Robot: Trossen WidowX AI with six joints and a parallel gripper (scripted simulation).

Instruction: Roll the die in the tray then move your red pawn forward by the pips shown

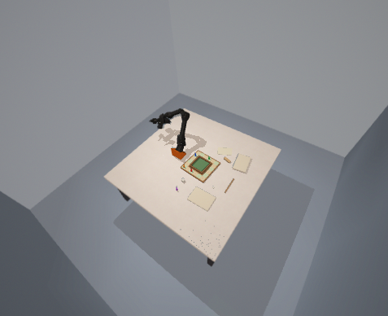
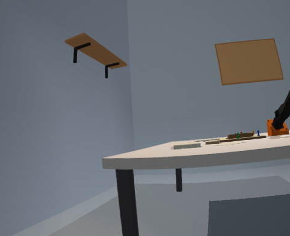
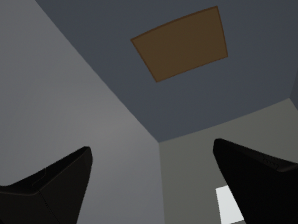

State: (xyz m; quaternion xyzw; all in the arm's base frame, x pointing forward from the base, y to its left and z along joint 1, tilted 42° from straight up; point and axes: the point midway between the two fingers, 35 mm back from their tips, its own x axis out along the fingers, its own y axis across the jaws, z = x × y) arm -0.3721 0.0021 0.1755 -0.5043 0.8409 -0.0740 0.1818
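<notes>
Now: the small wooden block 84 cm ahead of my gripper tip, 5 cm to the left of it and 24 cm below it. Round my gripper tip: red pawn 59 cm ahead, 23 cm to the right, 22 cm below; blue pawn 53 cm ahead, 4 cm to the right, 22 cm below; green tray 63 cm ahead, 13 cm to the right, 25 cm below.
</notes>
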